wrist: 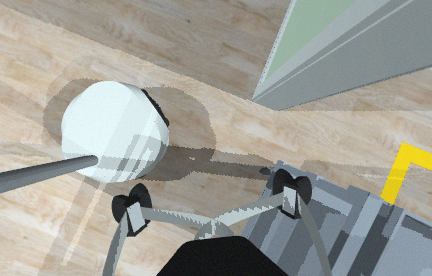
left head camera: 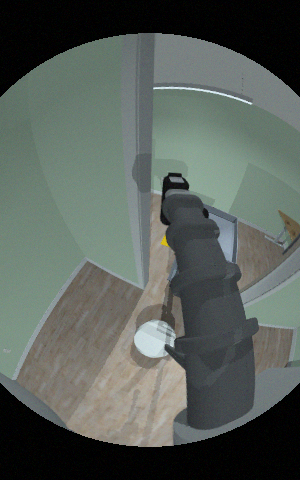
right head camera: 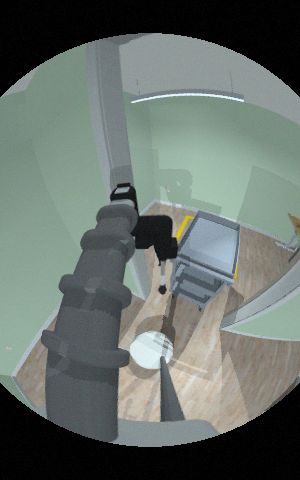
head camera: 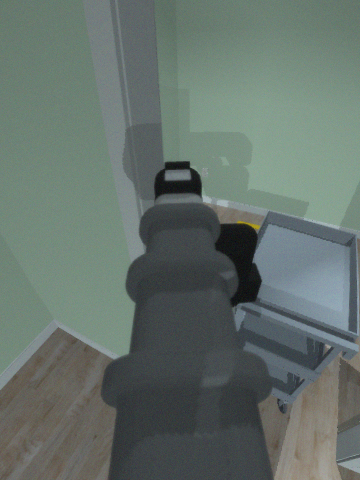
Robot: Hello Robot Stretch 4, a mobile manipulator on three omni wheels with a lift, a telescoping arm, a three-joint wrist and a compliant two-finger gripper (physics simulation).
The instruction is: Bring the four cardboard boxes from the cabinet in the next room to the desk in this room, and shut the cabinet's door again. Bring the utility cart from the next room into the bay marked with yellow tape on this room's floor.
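The grey utility cart (head camera: 310, 275) (left head camera: 226, 235) (right head camera: 210, 245) stands upright beyond the doorway, its top tray empty. Yellow tape (head camera: 247, 225) (left head camera: 164, 241) (right head camera: 183, 228) (wrist: 395, 177) shows on the floor at its left and right sides. In the wrist view the cart's near end, with a caster, reaches outside the tape corner. My gripper (wrist: 212, 192) is open and empty; it points down near the cart's near left corner, one finger overlapping the cart's end in the wrist view. Whether it touches the cart, I cannot tell. The cardboard boxes and the cabinet do not show.
A grey door frame (head camera: 140, 100) (left head camera: 145, 125) (right head camera: 112, 125) (wrist: 350, 65) stands close left of my arm. My white base (left head camera: 152, 340) (right head camera: 150, 350) (wrist: 107, 130) is on the near side. Another wall end (right head camera: 265, 298) is at the right. A wooden top on grey legs, perhaps the desk (left head camera: 290, 227), shows at far right.
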